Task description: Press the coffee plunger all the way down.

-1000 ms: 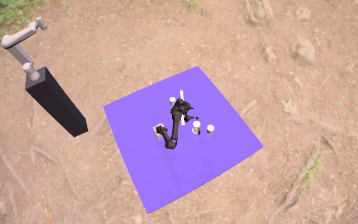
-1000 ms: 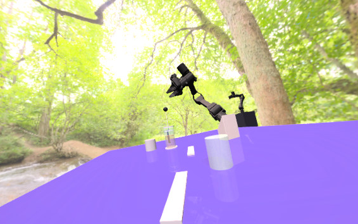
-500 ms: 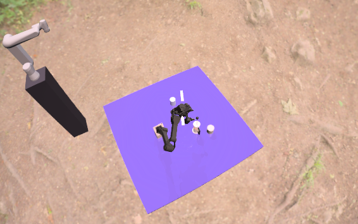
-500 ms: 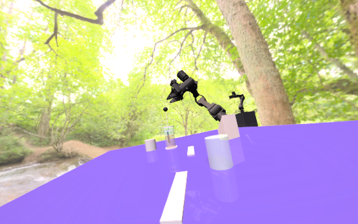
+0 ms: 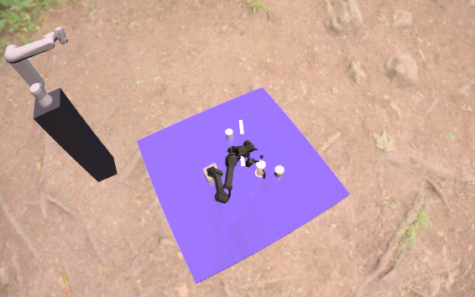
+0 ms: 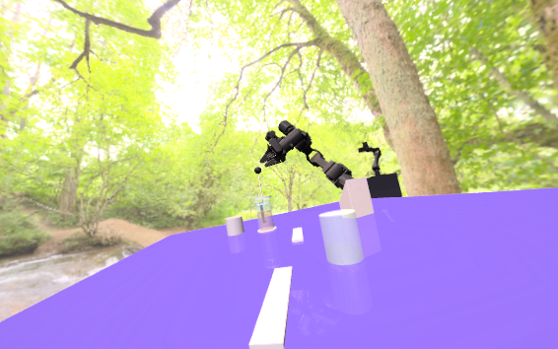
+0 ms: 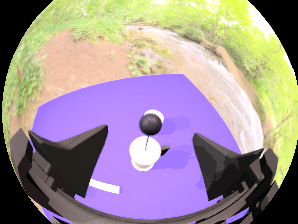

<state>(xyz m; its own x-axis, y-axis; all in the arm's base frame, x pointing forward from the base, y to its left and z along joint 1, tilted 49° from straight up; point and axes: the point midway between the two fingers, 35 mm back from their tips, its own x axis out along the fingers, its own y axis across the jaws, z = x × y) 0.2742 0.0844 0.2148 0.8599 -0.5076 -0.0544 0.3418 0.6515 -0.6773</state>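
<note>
My gripper tip is now 2 cm short of the coffee press, 2 cm to the left of it and 15 cm above it.
</note>
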